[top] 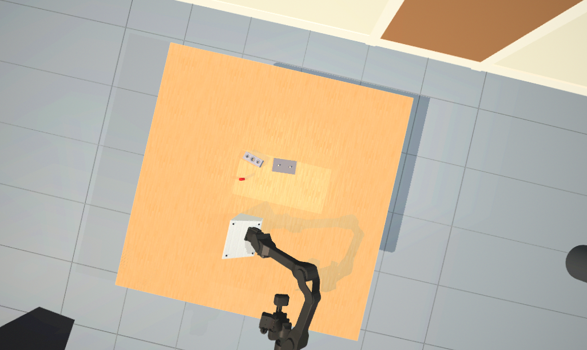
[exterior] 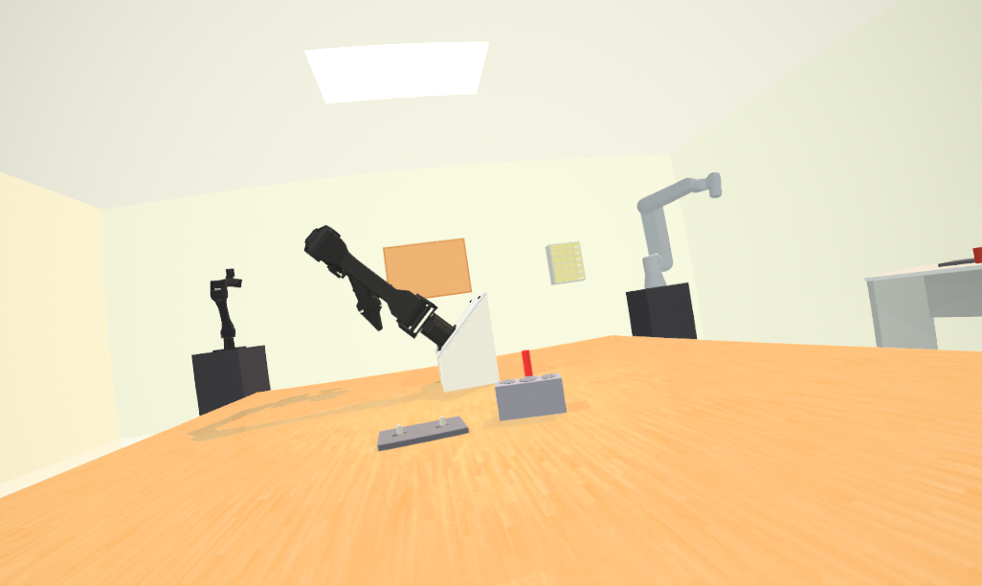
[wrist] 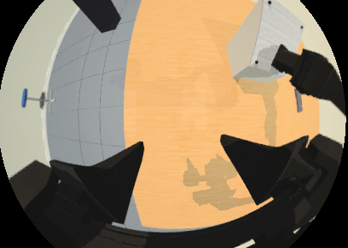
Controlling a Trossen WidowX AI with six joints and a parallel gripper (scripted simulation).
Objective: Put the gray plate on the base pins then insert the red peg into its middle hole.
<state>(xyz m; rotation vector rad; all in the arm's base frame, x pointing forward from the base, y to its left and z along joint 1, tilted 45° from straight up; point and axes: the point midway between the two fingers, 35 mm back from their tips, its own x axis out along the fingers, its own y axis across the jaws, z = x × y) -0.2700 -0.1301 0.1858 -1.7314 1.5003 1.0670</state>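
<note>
Right now the gray plate is 600 mm ahead of my gripper tip, 340 mm to the left of it and 110 mm below it. The rest, counted from my gripper tip: red peg (490 mm ahead, 360 mm to the left, 110 mm below); then base (620 mm ahead, 180 mm to the left, 140 mm below).
</note>
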